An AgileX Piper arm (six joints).
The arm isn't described. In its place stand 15 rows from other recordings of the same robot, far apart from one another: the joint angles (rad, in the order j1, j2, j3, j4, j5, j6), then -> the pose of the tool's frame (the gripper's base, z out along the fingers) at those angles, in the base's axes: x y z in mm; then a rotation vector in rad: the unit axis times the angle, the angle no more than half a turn.
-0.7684, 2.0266, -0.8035, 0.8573, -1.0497, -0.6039 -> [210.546, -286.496, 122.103, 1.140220, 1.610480, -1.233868]
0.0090, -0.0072, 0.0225, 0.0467, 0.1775, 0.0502 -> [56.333, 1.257, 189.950, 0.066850, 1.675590, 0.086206]
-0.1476, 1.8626, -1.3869, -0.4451, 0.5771, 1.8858 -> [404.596, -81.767, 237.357, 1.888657, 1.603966, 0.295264]
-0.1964, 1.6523, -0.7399, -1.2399, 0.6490, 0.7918 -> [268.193, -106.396, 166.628, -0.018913, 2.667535, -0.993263]
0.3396, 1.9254, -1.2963, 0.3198, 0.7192, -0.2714 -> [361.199, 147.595, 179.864, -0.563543, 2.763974, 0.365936]
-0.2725, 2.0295, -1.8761, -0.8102, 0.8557, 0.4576 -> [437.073, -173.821, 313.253, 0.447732, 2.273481, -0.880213]
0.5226, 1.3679, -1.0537, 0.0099, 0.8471, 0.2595 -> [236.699, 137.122, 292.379, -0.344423, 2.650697, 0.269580]
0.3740, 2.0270, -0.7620, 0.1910, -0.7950, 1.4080 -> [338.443, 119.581, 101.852, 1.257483, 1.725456, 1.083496]
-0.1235, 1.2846, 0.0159, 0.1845, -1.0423, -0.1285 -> [151.136, -33.288, 161.662, 0.194165, 1.743052, -0.254609]
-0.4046, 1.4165, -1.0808, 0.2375, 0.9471, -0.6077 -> [261.540, -93.093, 284.960, -0.136257, 2.706744, 0.011479]
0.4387, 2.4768, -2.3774, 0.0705, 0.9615, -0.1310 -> [494.102, 237.636, 210.675, -0.690100, 2.459341, 0.209123]
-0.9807, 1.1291, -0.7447, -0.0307, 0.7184, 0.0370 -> [114.413, -174.148, 265.093, 1.263352, 2.311605, -0.372626]
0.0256, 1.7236, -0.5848, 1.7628, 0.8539, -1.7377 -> [263.879, 74.118, 144.020, -0.277550, 2.281356, 1.063397]
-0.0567, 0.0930, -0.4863, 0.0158, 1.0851, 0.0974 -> [9.519, 0.733, 271.355, 0.167513, 2.169129, 0.042627]
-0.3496, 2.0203, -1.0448, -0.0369, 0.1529, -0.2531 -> [355.603, -130.188, 101.326, 0.080959, 2.629682, -0.231200]
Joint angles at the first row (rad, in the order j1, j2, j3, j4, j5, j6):
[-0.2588, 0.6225, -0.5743, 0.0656, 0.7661, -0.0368]
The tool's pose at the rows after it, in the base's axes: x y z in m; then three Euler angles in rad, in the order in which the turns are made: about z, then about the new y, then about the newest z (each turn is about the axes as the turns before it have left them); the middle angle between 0 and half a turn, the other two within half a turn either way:
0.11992 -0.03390 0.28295 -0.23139 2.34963 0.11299
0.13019 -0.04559 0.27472 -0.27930 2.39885 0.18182
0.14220 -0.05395 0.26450 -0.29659 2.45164 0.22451
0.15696 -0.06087 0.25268 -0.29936 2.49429 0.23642
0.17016 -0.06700 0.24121 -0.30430 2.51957 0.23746
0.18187 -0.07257 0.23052 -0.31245 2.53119 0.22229
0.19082 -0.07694 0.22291 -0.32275 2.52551 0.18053
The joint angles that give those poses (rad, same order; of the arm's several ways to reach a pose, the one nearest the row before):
[-0.3231, 0.6986, -0.5743, 0.0962, 0.7462, -0.0223]
[-0.3831, 0.7736, -0.5743, 0.1063, 0.7215, 0.0254]
[-0.4031, 0.8562, -0.5743, 0.1063, 0.6918, 0.0602]
[-0.4040, 0.9492, -0.5754, 0.1054, 0.6422, 0.0684]
[-0.4040, 1.0321, -0.5754, 0.1053, 0.5842, 0.0684]
[-0.4040, 1.1057, -0.5754, 0.1054, 0.5217, 0.0557]
[-0.4040, 1.1589, -0.5754, 0.1054, 0.4622, 0.0198]

